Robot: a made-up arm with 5 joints.
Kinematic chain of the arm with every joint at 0, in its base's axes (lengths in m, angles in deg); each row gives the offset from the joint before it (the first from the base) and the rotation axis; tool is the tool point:
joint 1: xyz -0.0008 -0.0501 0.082 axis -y
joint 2: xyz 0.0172 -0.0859 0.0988 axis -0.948 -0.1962 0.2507
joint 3: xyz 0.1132 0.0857 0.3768 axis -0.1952 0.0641 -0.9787
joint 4: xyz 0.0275 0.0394 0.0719 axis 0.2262 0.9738 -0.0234
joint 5: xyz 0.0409 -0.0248 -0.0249 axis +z
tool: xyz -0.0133 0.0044 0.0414
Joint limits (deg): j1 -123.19..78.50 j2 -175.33..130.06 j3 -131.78..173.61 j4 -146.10..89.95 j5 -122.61..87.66
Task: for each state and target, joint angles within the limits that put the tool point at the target. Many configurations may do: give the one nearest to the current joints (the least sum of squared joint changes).
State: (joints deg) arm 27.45 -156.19 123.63 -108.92 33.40
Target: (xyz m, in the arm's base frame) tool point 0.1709 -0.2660 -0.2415
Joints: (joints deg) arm 29.64 -170.39 132.41 -134.01 28.39
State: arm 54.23 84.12 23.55 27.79 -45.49
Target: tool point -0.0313 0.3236 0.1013
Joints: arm 45.35 90.13 33.50 59.97 -54.00
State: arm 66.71 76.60 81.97 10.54 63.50
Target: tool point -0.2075 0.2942 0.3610
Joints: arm 41.67 56.10 76.22 -6.72 63.89
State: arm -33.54 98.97 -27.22 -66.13 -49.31
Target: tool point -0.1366 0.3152 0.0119
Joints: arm -8.59 101.98 -20.35 -94.99 -31.69
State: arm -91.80 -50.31 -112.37 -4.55 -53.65
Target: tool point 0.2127 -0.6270 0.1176
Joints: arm -48.32 -89.59 -118.09 -15.33 -58.32
